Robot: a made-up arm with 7 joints.
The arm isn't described. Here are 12 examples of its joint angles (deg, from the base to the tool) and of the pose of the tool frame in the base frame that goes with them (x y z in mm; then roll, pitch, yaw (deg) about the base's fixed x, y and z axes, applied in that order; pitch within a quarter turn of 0, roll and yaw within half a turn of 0).
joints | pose
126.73 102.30 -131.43 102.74 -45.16 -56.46 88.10 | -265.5 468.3 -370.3 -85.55 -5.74 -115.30
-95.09 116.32 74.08 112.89 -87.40 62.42 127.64 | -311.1 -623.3 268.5 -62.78 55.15 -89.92
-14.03 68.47 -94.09 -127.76 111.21 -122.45 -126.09 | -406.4 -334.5 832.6 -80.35 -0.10 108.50
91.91 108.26 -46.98 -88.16 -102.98 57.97 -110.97 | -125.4 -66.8 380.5 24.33 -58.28 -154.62
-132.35 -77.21 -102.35 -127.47 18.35 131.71 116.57 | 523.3 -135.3 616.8 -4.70 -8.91 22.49
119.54 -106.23 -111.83 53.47 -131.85 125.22 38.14 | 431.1 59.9 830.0 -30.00 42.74 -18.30
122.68 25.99 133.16 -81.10 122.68 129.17 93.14 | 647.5 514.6 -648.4 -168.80 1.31 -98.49
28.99 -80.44 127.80 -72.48 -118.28 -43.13 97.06 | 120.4 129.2 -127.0 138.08 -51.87 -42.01
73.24 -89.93 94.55 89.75 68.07 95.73 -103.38 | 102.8 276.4 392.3 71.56 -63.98 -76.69
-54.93 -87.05 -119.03 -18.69 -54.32 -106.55 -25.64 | 776.8 -1.5 -274.2 -123.83 -6.97 -39.75
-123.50 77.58 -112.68 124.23 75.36 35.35 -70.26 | -733.5 -438.5 -270.0 -173.35 -45.91 -78.40
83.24 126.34 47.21 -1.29 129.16 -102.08 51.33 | -679.8 24.4 238.6 82.67 52.37 -138.18
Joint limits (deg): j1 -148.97..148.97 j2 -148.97..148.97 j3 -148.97..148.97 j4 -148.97..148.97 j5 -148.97..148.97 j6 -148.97..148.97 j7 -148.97..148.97
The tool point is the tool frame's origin. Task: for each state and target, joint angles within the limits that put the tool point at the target. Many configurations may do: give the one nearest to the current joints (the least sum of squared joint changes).
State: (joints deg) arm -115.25 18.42 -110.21 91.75 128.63 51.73 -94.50
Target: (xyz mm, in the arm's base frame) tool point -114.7 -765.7 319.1
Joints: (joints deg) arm -69.24 5.39 -89.61 81.54 106.56 40.26 -92.28
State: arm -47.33 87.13 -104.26 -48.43 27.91 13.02 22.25
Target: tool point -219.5 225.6 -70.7
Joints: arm -27.31 126.49 -110.76 -44.41 -0.03 14.10 18.57
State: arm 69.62 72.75 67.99 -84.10 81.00 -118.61 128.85
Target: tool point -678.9 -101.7 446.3
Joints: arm 30.82 131.25 77.98 -45.97 68.00 -137.57 122.73
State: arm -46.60 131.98 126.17 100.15 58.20 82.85 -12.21
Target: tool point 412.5 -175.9 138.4
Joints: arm -37.54 132.53 91.24 112.61 97.34 88.95 -22.09
